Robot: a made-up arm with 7 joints.
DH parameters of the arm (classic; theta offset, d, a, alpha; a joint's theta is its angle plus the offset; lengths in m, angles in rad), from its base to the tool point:
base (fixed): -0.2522 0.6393 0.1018 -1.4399
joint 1: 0 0.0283 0.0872 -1.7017
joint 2: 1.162 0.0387 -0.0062 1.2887
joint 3: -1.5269 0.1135 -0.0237 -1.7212
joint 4: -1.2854 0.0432 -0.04 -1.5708
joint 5: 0 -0.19 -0.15 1.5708
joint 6: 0.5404 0 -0.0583 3.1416
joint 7: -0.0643 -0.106 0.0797 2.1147
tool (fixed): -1.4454 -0.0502 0 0
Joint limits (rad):
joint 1: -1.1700..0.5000
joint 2: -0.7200..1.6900
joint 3: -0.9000..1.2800
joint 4: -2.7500..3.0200
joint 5: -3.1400..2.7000
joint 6: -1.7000..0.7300
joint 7: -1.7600..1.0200
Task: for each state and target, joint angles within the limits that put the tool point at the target. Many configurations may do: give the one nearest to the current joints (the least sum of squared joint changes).
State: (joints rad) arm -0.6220 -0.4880 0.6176 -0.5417 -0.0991 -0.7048 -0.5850
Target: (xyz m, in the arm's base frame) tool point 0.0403 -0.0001 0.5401
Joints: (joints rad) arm -0.3155 -0.2845 0.9661 -0.7036 -0.5069 -0.7070 -0.5372
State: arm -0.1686 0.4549 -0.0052 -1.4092 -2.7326 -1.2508 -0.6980
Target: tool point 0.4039 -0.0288 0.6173
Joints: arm -0.9616 0.7641 0.0691 -0.7710 -2.9542 -1.1444 -0.7874
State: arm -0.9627 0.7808 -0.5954 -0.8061 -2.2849 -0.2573 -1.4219
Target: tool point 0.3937 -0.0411 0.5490
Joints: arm -0.7429 0.7429 -0.5837 -0.7882 -2.2807 -0.1585 -1.4997
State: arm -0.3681 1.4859 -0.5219 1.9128 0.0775 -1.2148 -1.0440
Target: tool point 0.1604 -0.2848 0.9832
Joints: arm -1.1070 0.8889 -0.8936 2.2604 0.0670 -1.4085 -0.5394
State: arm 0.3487 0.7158 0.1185 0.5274 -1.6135 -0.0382 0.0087
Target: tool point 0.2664 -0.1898 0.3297
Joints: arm -0.0624 0.9818 -0.5353 0.7455 -1.5105 0.0491 -0.0167
